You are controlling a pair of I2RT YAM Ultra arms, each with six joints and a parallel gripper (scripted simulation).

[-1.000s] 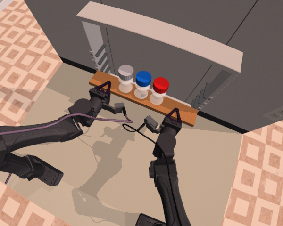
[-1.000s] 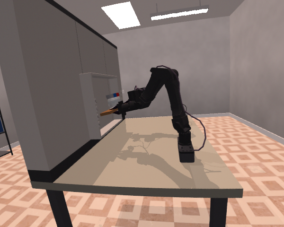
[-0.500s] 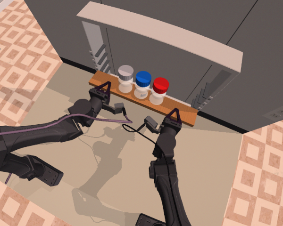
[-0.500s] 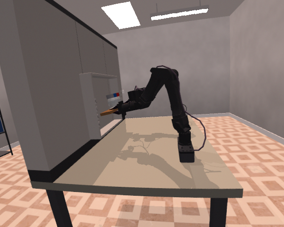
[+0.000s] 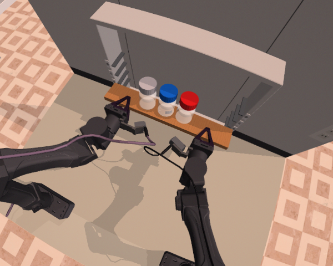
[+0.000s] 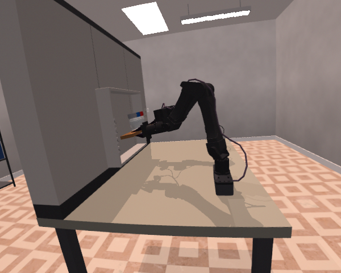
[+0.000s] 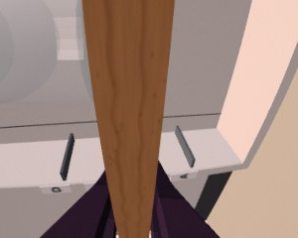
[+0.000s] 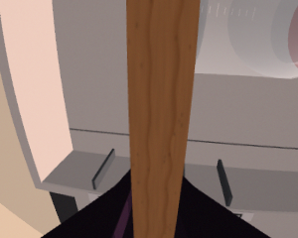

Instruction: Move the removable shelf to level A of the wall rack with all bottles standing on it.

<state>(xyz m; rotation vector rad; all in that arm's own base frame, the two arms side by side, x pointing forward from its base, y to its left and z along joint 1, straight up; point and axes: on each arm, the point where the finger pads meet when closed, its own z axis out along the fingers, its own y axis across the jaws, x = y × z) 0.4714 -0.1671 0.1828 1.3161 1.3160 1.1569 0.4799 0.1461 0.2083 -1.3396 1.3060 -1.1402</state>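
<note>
The grey-capped bottle lies 2 cm ahead of my left hand, 7 cm to the right of it and 5 cm above it. Also, from my left hand: blue-capped bottle (2 cm ahead, 14 cm to the right, 5 cm above); shelf (1 cm ahead, 15 cm to the right); white wall rack (10 cm ahead, 14 cm to the right, 5 cm above).
Now: right hand 2 cm short of the red-capped bottle, 9 cm to the right of it and 5 cm below it. Round my right hand: blue-capped bottle 1 cm ahead, 16 cm to the left, 6 cm above; shelf 15 cm to the left; white wall rack 9 cm ahead, 15 cm to the left, 5 cm above.
</note>
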